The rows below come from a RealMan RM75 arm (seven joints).
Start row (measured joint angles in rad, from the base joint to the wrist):
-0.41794 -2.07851 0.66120 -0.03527 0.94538 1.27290 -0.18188
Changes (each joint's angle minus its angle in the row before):
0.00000 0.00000 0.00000 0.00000 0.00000 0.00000 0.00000
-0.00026 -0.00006 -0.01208 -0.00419 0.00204 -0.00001 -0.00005
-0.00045 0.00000 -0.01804 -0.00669 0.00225 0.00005 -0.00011
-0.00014 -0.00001 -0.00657 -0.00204 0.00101 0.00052 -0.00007
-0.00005 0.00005 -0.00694 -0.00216 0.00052 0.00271 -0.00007
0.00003 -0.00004 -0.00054 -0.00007 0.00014 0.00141 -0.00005
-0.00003 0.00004 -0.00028 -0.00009 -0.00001 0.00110 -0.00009
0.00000 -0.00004 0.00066 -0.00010 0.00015 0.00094 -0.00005
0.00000 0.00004 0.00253 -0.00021 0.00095 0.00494 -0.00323
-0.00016 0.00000 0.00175 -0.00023 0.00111 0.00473 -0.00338
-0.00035 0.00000 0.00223 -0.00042 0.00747 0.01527 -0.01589
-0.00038 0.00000 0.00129 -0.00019 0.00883 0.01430 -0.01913
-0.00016 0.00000 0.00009 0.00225 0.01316 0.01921 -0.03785
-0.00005 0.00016 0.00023 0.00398 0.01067 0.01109 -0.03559
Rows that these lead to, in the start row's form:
-0.41794 -2.07851 0.66120 -0.03527 0.94538 1.27290 -0.18188
-0.41820 -2.07857 0.64912 -0.03946 0.94742 1.27289 -0.18193
-0.41865 -2.07857 0.63108 -0.04615 0.94967 1.27294 -0.18204
-0.41879 -2.07858 0.62451 -0.04819 0.95068 1.27346 -0.18211
-0.41884 -2.07853 0.61757 -0.05035 0.95120 1.27617 -0.18218
-0.41881 -2.07857 0.61703 -0.05042 0.95134 1.27758 -0.18223
-0.41884 -2.07853 0.61675 -0.05051 0.95133 1.27868 -0.18232
-0.41884 -2.07857 0.61741 -0.05061 0.95148 1.27962 -0.18237
-0.41884 -2.07853 0.61994 -0.05082 0.95243 1.28456 -0.18560
-0.41900 -2.07853 0.62169 -0.05105 0.95354 1.28929 -0.18898
-0.41935 -2.07853 0.62392 -0.05147 0.96101 1.30456 -0.20487
-0.41973 -2.07853 0.62521 -0.05166 0.96984 1.31886 -0.22400
-0.41989 -2.07853 0.62530 -0.04941 0.98300 1.33807 -0.26185
-0.41994 -2.07837 0.62553 -0.04543 0.99367 1.34916 -0.29744

